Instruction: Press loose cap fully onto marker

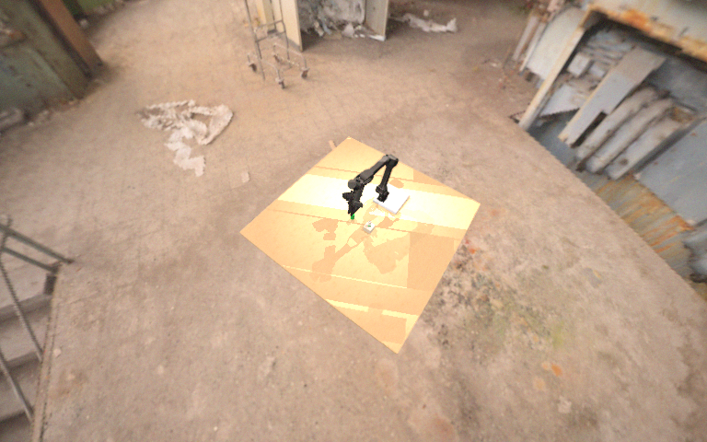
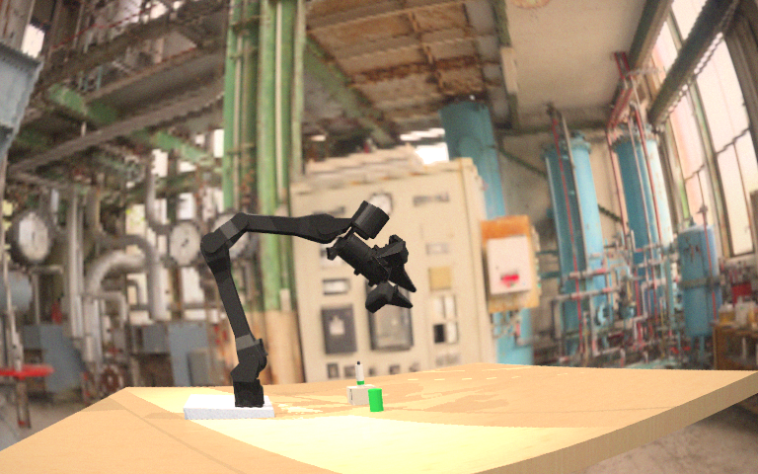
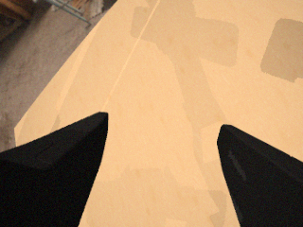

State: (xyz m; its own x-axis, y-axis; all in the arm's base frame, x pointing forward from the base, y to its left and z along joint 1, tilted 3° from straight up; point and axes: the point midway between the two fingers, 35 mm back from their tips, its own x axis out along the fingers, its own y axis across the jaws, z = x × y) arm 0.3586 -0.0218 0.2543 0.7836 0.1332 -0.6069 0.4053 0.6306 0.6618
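The green cap lies 210 mm below my gripper tip, 120 mm behind it and 60 mm to the right of it. The rest, counted from my gripper tip: white marker (160 mm below, 120 mm behind, 90 mm to the left); then holder block (220 mm below, 120 mm behind, 90 mm to the left).
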